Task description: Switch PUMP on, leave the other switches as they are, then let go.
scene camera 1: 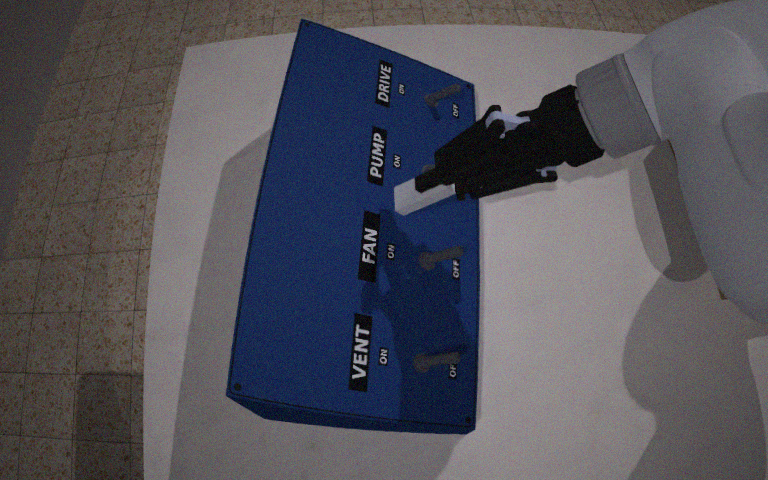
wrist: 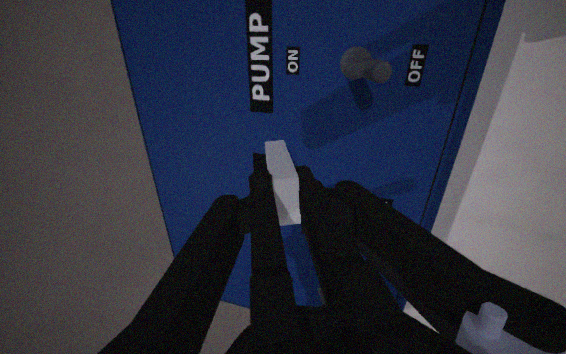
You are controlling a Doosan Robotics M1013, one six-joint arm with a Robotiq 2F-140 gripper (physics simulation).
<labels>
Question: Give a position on a pump lever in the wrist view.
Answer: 379, 71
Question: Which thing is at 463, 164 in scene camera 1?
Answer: The gripper.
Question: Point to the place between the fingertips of the gripper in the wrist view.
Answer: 275, 158
</labels>
